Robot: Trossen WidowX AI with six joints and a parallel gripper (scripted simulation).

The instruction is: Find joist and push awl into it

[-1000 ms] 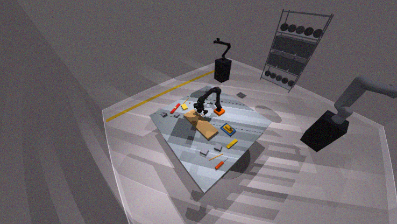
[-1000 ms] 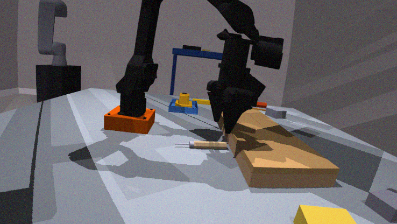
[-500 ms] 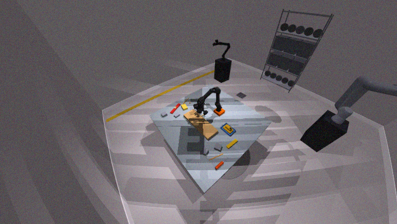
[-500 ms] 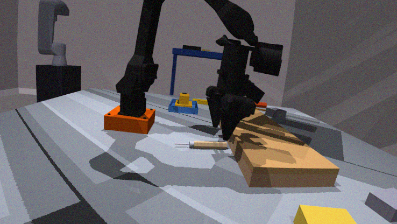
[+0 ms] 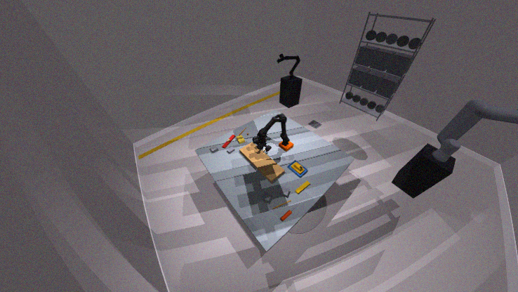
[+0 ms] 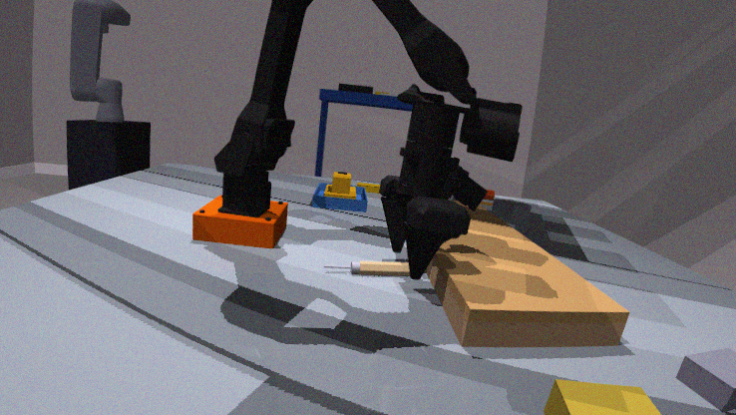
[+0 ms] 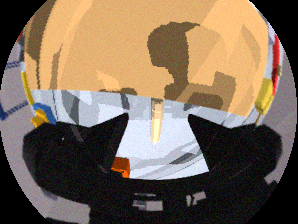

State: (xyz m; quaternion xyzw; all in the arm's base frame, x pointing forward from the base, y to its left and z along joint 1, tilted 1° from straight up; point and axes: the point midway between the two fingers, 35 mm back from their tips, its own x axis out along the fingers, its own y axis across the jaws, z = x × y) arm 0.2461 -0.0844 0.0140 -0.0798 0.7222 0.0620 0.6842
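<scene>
Right now the awl is 50 mm behind my gripper tip, 10 mm to the right of it and 10 mm below it. Also, from my gripper tip: blue tray: 120 mm behind, 400 mm to the left; yellow stud finder: 130 mm behind, 420 mm to the left, 30 mm above; yellow block: 120 mm ahead, 310 mm to the right.
</scene>
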